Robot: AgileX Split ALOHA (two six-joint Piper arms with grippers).
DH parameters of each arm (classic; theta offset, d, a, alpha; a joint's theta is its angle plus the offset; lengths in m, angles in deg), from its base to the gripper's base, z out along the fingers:
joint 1: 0 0.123 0 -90
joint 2: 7.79 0 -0.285 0
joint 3: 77.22 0 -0.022 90
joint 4: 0 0.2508 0 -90
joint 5: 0 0 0.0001 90
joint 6: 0 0.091 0 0
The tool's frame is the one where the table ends.
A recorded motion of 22 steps. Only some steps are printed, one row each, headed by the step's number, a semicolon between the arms.
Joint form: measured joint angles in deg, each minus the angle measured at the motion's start. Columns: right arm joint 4, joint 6, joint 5, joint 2, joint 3, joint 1; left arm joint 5, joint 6, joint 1, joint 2, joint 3, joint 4.
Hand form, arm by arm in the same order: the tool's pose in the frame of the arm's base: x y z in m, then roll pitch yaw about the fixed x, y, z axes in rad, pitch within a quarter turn. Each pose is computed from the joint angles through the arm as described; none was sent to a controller.
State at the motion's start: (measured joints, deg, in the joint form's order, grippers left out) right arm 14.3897 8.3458 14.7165 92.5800 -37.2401 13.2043; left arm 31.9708 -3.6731 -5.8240 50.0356 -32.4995 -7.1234
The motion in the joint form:
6: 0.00 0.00 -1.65 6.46 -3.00 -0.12; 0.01 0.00 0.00 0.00 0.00 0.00
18: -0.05 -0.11 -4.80 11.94 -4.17 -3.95; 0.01 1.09 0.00 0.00 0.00 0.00
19: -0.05 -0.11 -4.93 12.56 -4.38 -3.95; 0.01 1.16 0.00 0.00 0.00 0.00
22: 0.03 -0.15 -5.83 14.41 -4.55 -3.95; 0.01 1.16 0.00 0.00 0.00 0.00
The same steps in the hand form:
6: 0.2760 0.0694 0.1230 2.9270 0.3569 2.9522; 0.1613 -0.0225 0.2677 -2.9078 0.7717 -3.0059
18: 0.2892 0.0511 0.1011 2.9486 0.3420 2.8876; 0.1613 -0.0225 0.2677 -2.9259 0.7759 -3.0318
19: 0.2902 0.0512 0.0987 2.9512 0.3377 2.8882; 0.1613 -0.0225 0.2677 -2.9271 0.7762 -3.0335
22: 0.2915 0.0511 0.0902 2.9600 0.3260 2.8885; 0.1613 -0.0225 0.2677 -2.9271 0.7762 -3.0335

